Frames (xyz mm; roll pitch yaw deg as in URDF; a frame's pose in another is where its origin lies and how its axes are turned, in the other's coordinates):
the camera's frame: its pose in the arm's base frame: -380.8 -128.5 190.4 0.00 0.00 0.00
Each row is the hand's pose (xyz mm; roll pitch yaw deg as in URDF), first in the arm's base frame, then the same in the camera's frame.
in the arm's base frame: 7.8 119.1 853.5 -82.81 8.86 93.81
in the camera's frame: 388.6 247.6 663.1 -82.81 8.86 93.81
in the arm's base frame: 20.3 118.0 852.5 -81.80 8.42 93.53
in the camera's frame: 401.1 246.5 662.1 -81.80 8.42 93.53
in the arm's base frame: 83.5 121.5 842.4 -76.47 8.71 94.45
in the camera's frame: 464.3 250.0 652.0 -76.47 8.71 94.45
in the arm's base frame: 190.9 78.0 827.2 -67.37 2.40 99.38
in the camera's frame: 571.7 206.5 636.8 -67.37 2.40 99.38
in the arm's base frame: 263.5 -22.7 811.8 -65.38 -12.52 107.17
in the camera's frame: 644.3 105.8 621.4 -65.38 -12.52 107.17
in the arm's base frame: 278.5 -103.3 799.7 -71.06 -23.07 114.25
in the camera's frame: 659.3 25.2 609.3 -71.06 -23.07 114.25
